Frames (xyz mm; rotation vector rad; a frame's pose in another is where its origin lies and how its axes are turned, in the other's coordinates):
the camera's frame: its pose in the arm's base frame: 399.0 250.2 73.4 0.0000 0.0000 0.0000
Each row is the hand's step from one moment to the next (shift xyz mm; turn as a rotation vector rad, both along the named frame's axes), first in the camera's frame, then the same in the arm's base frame.
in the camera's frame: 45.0 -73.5 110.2 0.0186 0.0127 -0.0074
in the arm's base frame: 45.0 -73.5 110.2 0.0186 0.0127 -0.0074
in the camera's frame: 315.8 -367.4 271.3 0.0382 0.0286 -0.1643
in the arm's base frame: 315.8 -367.4 271.3 0.0382 0.0286 -0.1643
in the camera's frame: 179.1 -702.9 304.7 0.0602 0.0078 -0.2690
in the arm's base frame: 179.1 -702.9 304.7 0.0602 0.0078 -0.2690
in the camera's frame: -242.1 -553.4 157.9 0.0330 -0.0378 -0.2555
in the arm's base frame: -242.1 -553.4 157.9 0.0330 -0.0378 -0.2555
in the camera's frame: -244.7 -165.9 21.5 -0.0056 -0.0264 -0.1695
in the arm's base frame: -244.7 -165.9 21.5 -0.0056 -0.0264 -0.1695
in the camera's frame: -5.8 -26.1 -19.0 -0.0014 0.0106 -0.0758
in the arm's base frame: -5.8 -26.1 -19.0 -0.0014 0.0106 -0.0758
